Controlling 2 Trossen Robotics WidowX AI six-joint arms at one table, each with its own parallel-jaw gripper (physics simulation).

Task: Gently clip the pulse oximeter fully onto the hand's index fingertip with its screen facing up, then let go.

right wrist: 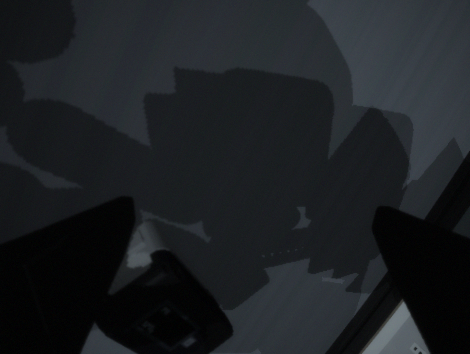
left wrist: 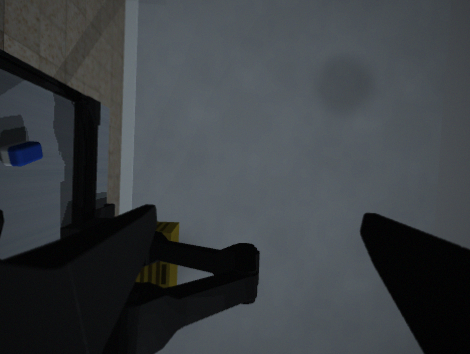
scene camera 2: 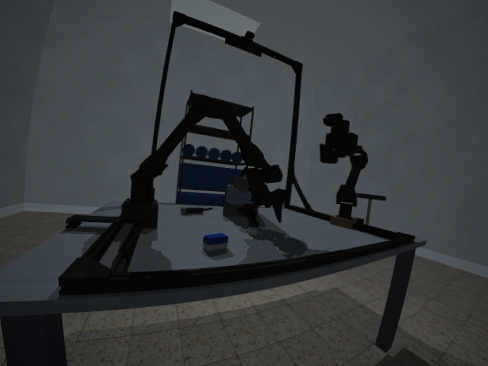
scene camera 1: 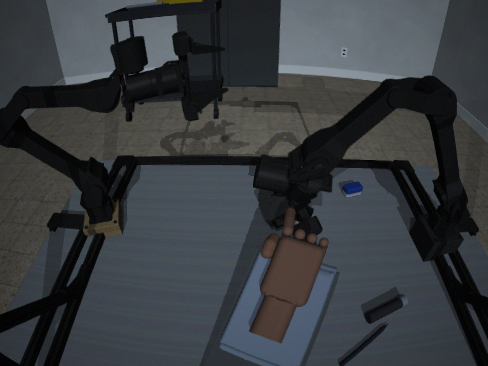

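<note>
The brown hand (scene camera 1: 292, 270) (scene camera 2: 241, 184) lies palm-down or palm-up, I cannot tell which, on a pale blue block (scene camera 1: 240, 327). Its index finger (scene camera 1: 289, 222) points toward the far table edge. My right gripper (scene camera 1: 295, 225) (scene camera 2: 266, 222) (right wrist: 256, 213) is open around the fingertip area, pointing down. The dark pulse oximeter (right wrist: 170, 300) shows near one finger in the right wrist view, its screen toward the camera, with a pale piece beside it. Whether it sits on the fingertip is hidden. My left gripper (scene camera 1: 224, 70) (left wrist: 259, 218) is open and empty, raised far from the hand.
A blue and white block (scene camera 1: 353, 188) (scene camera 2: 215, 241) (left wrist: 25, 153) lies near the far edge. A dark cylinder (scene camera 1: 385, 309) and a thin dark pen-like stick (scene camera 1: 363, 344) lie to the right of the hand. Black rails (scene camera 1: 195, 160) border the table.
</note>
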